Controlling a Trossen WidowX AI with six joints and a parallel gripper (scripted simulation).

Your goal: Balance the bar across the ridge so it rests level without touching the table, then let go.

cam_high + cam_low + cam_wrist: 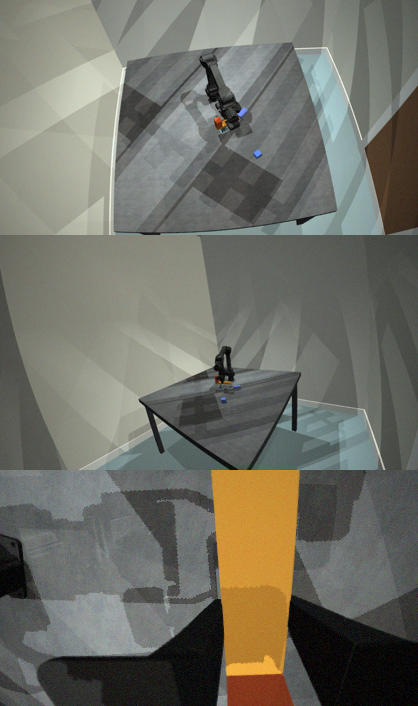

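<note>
My gripper tip is now 10 cm to the right of the flat blue block, 9 cm past it and 6 cm above it. Also, from my gripper tip: small blue cube: 20 cm ahead, 15 cm to the left, 5 cm below.
</note>
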